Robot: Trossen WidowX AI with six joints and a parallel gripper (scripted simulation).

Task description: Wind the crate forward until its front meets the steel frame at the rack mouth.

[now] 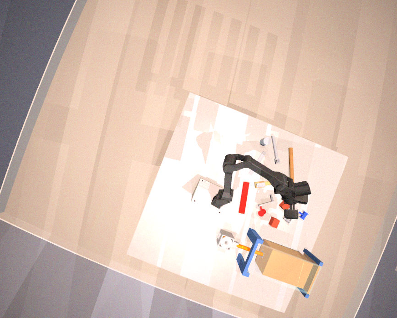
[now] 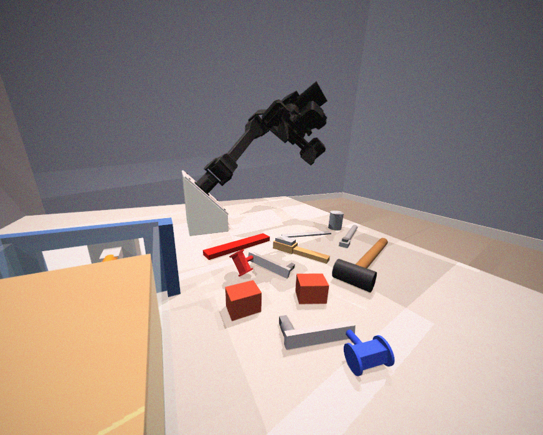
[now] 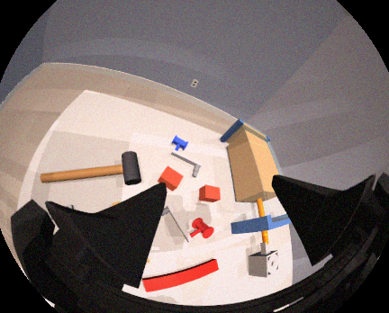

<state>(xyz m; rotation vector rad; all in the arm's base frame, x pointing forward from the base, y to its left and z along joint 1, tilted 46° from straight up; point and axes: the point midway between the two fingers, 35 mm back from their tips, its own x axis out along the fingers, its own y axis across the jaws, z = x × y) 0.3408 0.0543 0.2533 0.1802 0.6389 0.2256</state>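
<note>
The winch handle lies 280 mm below my gripper tip, 80 mm to the right of it and 10 mm behind it. Also, from my gripper tip: red knob (270 mm below, 130 mm to the right, 20 mm behind); then brush (280 mm below, 80 mm behind, 60 mm to the left); then red bar (300 mm below, 170 mm behind, 110 mm to the right).
</note>
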